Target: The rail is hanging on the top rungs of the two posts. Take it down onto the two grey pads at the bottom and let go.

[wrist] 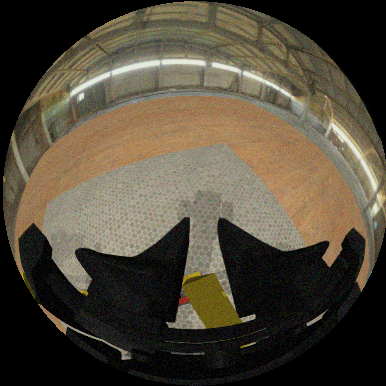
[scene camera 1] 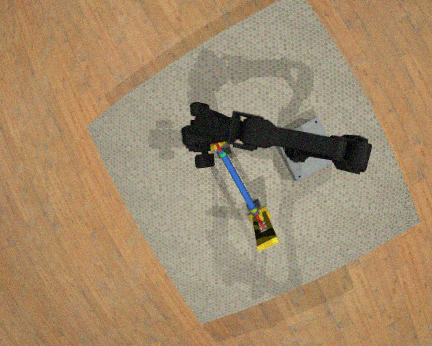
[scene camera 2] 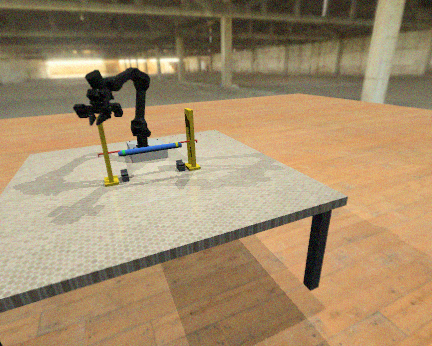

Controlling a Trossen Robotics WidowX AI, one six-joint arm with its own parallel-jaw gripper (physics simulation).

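Where they show: gripper, between the fingertips: (wrist: 203,222) (scene camera 2: 93,124); arm's base, origin of its link: (scene camera 1: 293,149) (scene camera 2: 142,146).
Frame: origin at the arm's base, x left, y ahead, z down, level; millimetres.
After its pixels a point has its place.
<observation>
The rail (scene camera 1: 237,180) @[x -29, y 258, z -69 mm] (scene camera 2: 150,149) @[x -24, y 272, z -59 mm], a blue tube with red ends, hangs between two yellow posts (scene camera 1: 267,243) @[x 179, y 276, z -226 mm] (scene camera 2: 105,155) @[x -223, y 278, z -68 mm] (scene camera 2: 190,135) @[x 170, y 308, z -105 mm]. My gripper (scene camera 2: 97,122) @[x -245, y 314, z -212 mm] (wrist: 203,222) @[x -245, y 314, z -212 mm] is at the top of the near-left post in scene camera 2, at the rail's green-banded end. Its fingers stand partly apart, with a narrow gap and no rail between them. The yellow post top (wrist: 212,302) @[x -219, y 261, z -226 mm] and a bit of the rail's red end (wrist: 184,300) @[x -189, y 244, z -69 mm] show low between the fingers in the wrist view. Whether a finger touches the post is unclear. The grey pads (scene camera 2: 125,175) @[x -156, y 276, z 44 mm] (scene camera 2: 180,165) @[x 109, y 298, z 42 mm] stand below the rail.
The arm's grey base plate (scene camera 1: 312,162) @[x 90, y -42, z 6 mm] (scene camera 2: 150,155) @[x 25, y 47, z 46 mm] stands behind the rail in scene camera 2. The arm (scene camera 1: 305,141) @[x -50, y 64, z -398 mm] reaches over from it, and its wrist covers the top of one post in scene camera 1. The patterned table top (scene camera 1: 165,215) @[x -64, y 670, z 75 mm] (scene camera 2: 200,215) @[x 15, y 723, z 74 mm] carries everything.
</observation>
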